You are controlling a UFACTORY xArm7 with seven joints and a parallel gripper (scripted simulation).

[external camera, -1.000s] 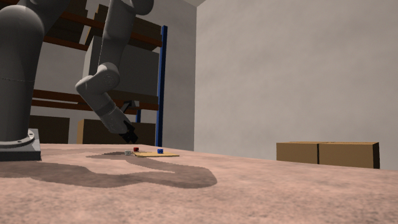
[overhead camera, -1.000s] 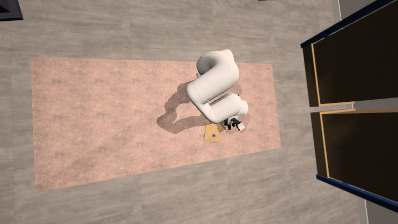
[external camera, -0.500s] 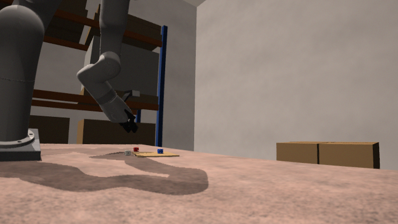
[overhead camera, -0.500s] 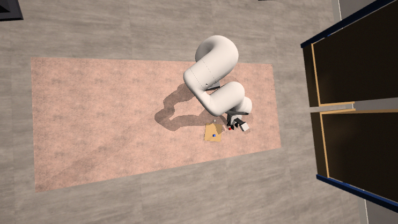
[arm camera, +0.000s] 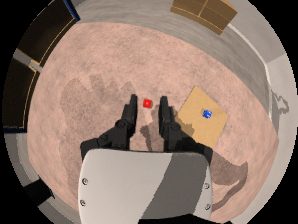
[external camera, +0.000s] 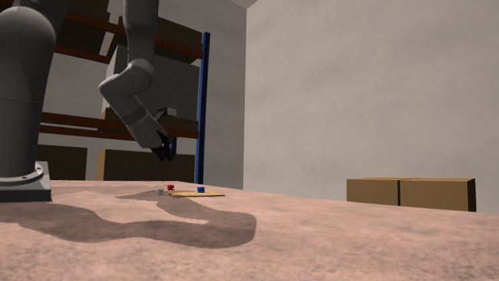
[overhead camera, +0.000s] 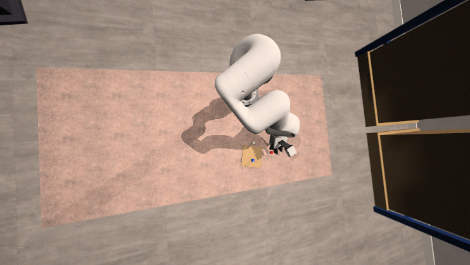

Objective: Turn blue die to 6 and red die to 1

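Right now my hand is 30 mm short of the red die, 10 mm to the right of it and 110 mm above it. Also, from my hand: tan mat 10 mm ahead, 140 mm to the right, 120 mm below; then blue die 40 mm ahead, 140 mm to the right, 110 mm below; then white die 70 mm behind, 110 mm to the right, 110 mm below.
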